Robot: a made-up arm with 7 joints.
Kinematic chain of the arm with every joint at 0, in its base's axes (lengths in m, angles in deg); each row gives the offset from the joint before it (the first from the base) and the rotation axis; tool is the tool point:
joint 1: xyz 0 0 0.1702 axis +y
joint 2: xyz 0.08 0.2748 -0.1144 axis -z
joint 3: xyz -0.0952 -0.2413 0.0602 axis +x
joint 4: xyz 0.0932 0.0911 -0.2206 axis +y
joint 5: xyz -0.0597 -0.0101 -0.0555 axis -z
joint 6: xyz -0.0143 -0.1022 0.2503 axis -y
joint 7: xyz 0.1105 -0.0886 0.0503 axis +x
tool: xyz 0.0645 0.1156 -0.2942
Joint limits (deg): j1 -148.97..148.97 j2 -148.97..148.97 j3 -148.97..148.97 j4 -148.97..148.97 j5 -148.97..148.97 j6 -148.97..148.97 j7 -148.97..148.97
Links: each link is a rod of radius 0.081 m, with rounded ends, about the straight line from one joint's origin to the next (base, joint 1, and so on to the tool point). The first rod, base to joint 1, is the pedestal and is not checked.
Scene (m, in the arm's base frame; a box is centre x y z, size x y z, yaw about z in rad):
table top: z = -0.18
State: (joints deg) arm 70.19 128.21 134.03 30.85 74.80 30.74 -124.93
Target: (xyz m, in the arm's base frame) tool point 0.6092 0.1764 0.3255
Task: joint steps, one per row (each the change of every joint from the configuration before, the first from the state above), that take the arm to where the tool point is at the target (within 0.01 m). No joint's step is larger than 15 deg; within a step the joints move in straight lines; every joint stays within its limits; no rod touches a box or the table.
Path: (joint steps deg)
1: 14.17 -7.02 -12.64 6.86 11.28 6.84 -5.83
2: 14.18 -7.03 -12.64 6.86 11.27 6.84 -5.82
3: 14.17 -7.02 -12.65 6.86 11.28 6.84 -5.83
4: 14.18 -7.03 -12.64 6.86 11.28 6.84 -5.82

